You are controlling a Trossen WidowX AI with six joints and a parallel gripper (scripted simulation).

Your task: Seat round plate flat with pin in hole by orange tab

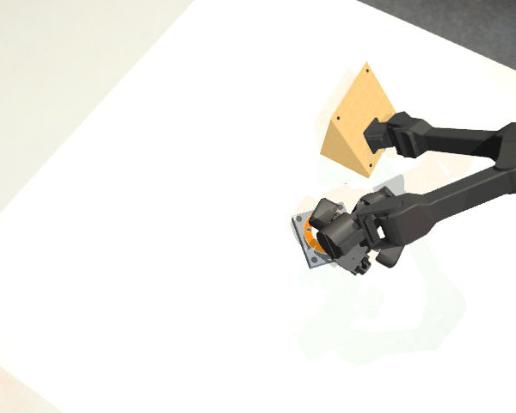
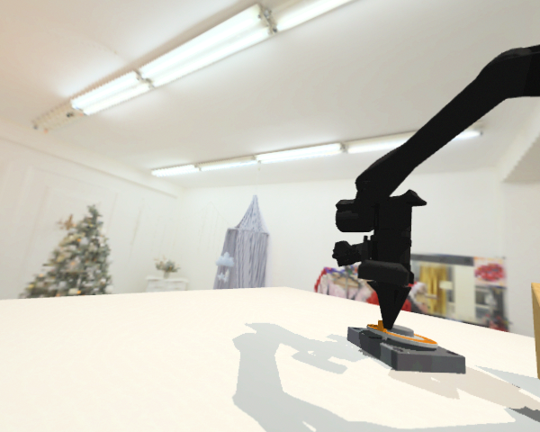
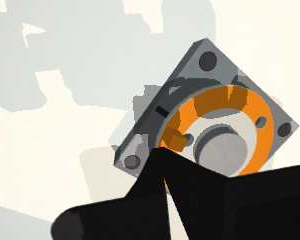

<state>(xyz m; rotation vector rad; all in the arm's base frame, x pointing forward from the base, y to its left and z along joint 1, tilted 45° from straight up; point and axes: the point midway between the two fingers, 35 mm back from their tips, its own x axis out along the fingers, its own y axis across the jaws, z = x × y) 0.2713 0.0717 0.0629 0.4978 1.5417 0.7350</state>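
Right now my gripper tip is 30 mm to the left of the round plate and 10 mm above it. Round my gripper tip: square grey base (50 mm to the right, 20 mm below, 10 mm behind).
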